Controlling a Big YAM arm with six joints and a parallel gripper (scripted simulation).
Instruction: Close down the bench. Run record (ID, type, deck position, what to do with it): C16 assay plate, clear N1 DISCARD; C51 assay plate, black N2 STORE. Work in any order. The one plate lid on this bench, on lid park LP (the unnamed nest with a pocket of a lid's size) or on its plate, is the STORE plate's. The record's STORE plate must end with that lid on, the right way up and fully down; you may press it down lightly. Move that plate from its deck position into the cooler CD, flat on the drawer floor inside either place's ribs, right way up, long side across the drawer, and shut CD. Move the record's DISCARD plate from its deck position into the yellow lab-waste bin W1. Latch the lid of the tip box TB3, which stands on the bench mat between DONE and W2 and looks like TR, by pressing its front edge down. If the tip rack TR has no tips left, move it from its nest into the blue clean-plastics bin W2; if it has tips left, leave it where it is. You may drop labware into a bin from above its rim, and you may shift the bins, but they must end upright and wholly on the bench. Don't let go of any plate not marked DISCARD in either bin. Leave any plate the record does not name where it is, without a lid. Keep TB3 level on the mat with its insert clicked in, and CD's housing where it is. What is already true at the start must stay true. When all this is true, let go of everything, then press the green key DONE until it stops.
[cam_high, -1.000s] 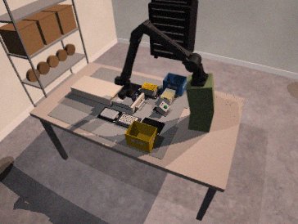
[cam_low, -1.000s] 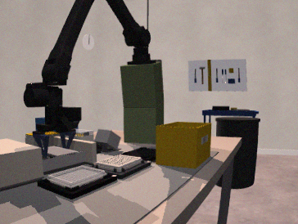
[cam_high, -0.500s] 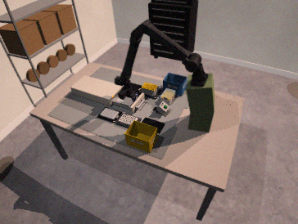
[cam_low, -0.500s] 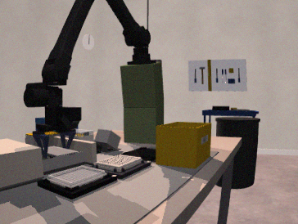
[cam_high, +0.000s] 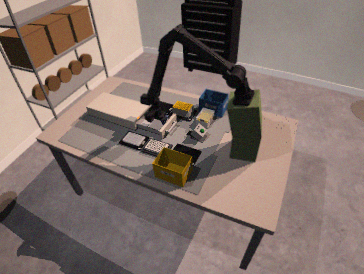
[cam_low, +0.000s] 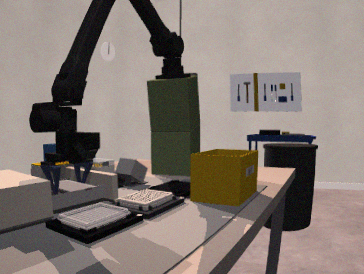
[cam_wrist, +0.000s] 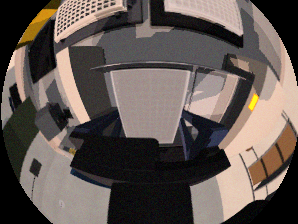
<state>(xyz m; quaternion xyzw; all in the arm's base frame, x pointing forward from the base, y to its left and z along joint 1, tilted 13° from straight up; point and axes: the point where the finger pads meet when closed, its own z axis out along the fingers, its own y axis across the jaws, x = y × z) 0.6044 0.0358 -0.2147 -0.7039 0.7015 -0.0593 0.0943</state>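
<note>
My hand is 4 cm short of the cooler drawer and 1 cm above it. From my hand the other things lie so: cooler CD 18 cm ahead; black plate right at my hand; clear plate lid right at my hand.
</note>
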